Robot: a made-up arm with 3 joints. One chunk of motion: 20 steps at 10 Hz.
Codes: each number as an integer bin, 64 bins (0 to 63) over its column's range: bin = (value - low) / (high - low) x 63, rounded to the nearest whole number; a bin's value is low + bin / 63 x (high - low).
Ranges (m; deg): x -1.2..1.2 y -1.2..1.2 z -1.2..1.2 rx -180..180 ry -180..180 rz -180..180
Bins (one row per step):
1: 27 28 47 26 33 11
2: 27 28 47 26 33 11
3: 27 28 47 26 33 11
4: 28 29 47 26 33 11
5: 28 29 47 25 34 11
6: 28 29 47 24 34 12
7: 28 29 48 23 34 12
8: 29 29 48 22 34 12
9: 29 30 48 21 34 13
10: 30 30 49 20 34 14
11: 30 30 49 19 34 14
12: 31 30 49 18 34 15
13: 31 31 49 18 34 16
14: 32 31 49 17 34 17
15: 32 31 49 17 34 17
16: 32 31 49 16 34 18
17: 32 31 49 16 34 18
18: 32 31 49 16 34 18
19: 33 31 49 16 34 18
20: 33 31 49 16 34 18
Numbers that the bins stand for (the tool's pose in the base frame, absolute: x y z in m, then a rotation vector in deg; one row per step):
1: -0.1714 -0.1333 0.5905 -31.43 8.57 -117.14
2: -0.1714 -0.1333 0.5905 -31.43 8.57 -117.14
3: -0.1714 -0.1333 0.5905 -31.43 8.57 -117.14
4: -0.1333 -0.0952 0.5905 -31.43 8.57 -117.14
5: -0.1333 -0.0952 0.5905 -37.14 14.29 -117.14
6: -0.1333 -0.0952 0.5905 -42.86 14.29 -111.43
7: -0.1333 -0.0952 0.6286 -48.57 14.29 -111.43
8: -0.0952 -0.0952 0.6286 -54.29 14.29 -111.43
9: -0.0952 -0.0571 0.6286 -60.00 14.29 -105.71
10: -0.0571 -0.0571 0.6667 -65.71 14.29 -100.00
11: -0.0571 -0.0571 0.6667 -71.43 14.29 -100.00
12: -0.0190 -0.0571 0.6667 -77.14 14.29 -94.29
13: -0.0190 -0.0190 0.6667 -77.14 14.29 -88.57
14: 0.0190 -0.0190 0.6667 -82.86 14.29 -82.86
15: 0.0190 -0.0190 0.6667 -82.86 14.29 -82.86
16: 0.0190 -0.0190 0.6667 -88.57 14.29 -77.14
17: 0.0190 -0.0190 0.6667 -88.57 14.29 -77.14
18: 0.0190 -0.0190 0.6667 -88.57 14.29 -77.14
19: 0.0571 -0.0190 0.6667 -88.57 14.29 -77.14
20: 0.0571 -0.0190 0.6667 -88.57 14.29 -77.14

